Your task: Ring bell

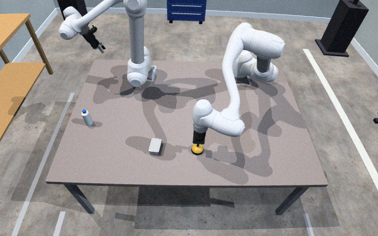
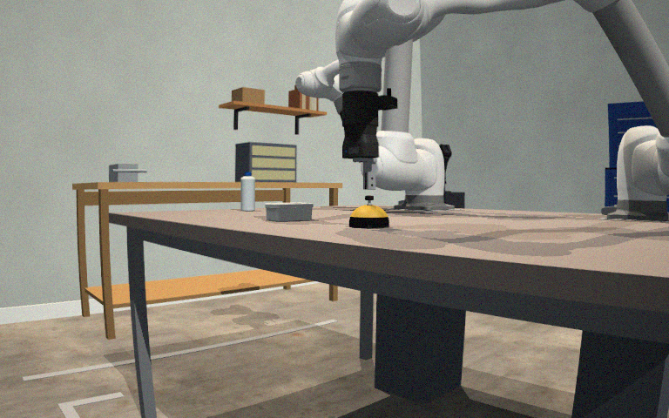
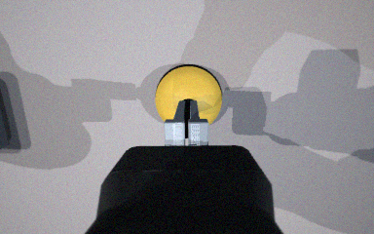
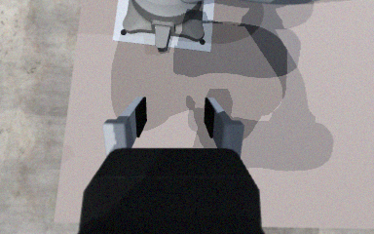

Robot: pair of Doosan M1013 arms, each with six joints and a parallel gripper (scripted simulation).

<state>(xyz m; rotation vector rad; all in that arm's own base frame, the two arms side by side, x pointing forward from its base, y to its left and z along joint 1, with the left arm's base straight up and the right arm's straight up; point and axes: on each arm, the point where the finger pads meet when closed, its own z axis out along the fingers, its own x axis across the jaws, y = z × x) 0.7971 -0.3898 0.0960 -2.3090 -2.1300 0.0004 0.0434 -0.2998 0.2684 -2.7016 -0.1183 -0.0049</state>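
Observation:
The black button lies 40 mm below my left hand. Also, from my left hand: white bottle 810 mm to the right, 200 mm behind, 30 mm below; then bell 60 mm below; then white lidded box 290 mm to the right, 70 mm below.

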